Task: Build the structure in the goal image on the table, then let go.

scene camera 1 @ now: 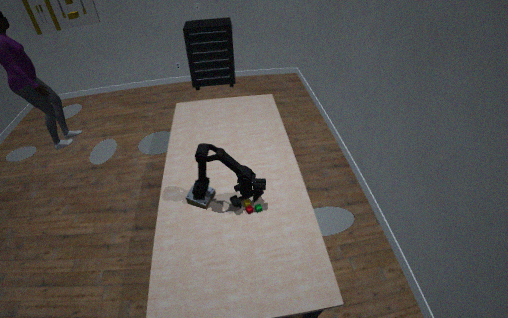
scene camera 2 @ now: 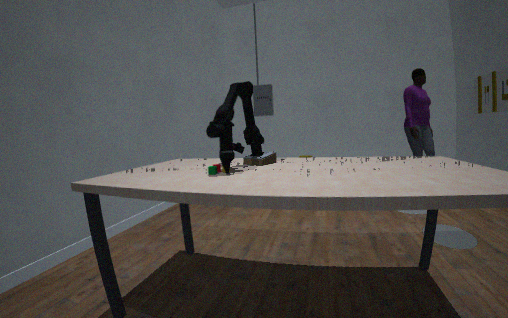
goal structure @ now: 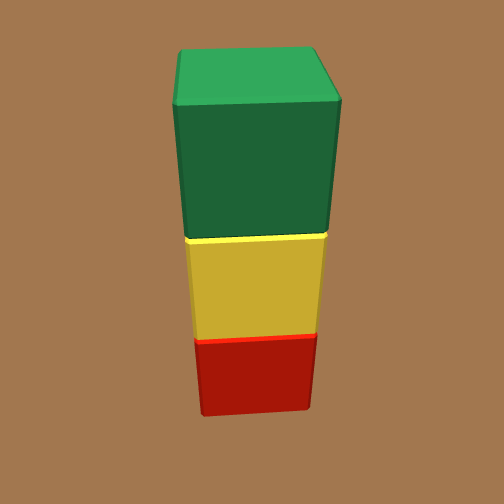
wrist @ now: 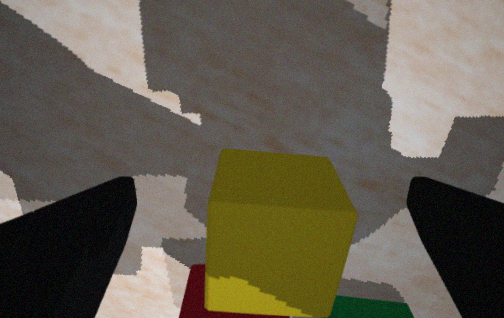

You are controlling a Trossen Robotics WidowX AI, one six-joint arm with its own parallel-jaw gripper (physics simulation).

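Frame: origin at the arm's base, x right, y ahead, z up, level; centimetres.
Seen in the pictures: gripper, fingertip midpoint: [scene camera 1: 247, 204] [scene camera 2: 227, 171] [wrist: 274, 191]; arm's base, link origin: [scene camera 1: 199, 195] [scene camera 2: 257, 154].
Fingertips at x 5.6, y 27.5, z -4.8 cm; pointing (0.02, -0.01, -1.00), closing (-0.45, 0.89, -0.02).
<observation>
Offsets run from my fingertips to a thing's top centre. Level surfaces: height alone.
My gripper [scene camera 1: 249, 200] [scene camera 2: 227, 171] [wrist: 274, 191] is open and low over the table, with its fingers on either side of a yellow cube @[dx +0.3, dy +0.0, dz +3.2 cm] [scene camera 1: 247, 203] [scene camera 2: 223, 171] [wrist: 275, 250]. In the wrist view there is a gap between the cube and each finger. A red cube @[dx +4.6, dy +1.0, dz +3.2 cm] [scene camera 1: 249, 210] [scene camera 2: 217, 167] [wrist: 191, 297] is next to the yellow one, partly hidden behind it in the wrist view. A green cube @[dx +4.1, dy +6.1, dz +3.2 cm] [scene camera 1: 258, 207] [scene camera 2: 212, 170] [wrist: 372, 308] lies to the right of the red cube in scene camera 1, a small gap apart.
The cubes and the arm's base [scene camera 1: 200, 201] [scene camera 2: 261, 159] are on the long pale table @[dz +0.0 cm] [scene camera 1: 235, 260] [scene camera 2: 350, 185]. A dark drawer cabinet [scene camera 1: 210, 52] stands beyond the table's far end. A person in purple [scene camera 1: 19, 65] [scene camera 2: 417, 107] stands away from the table.
</observation>
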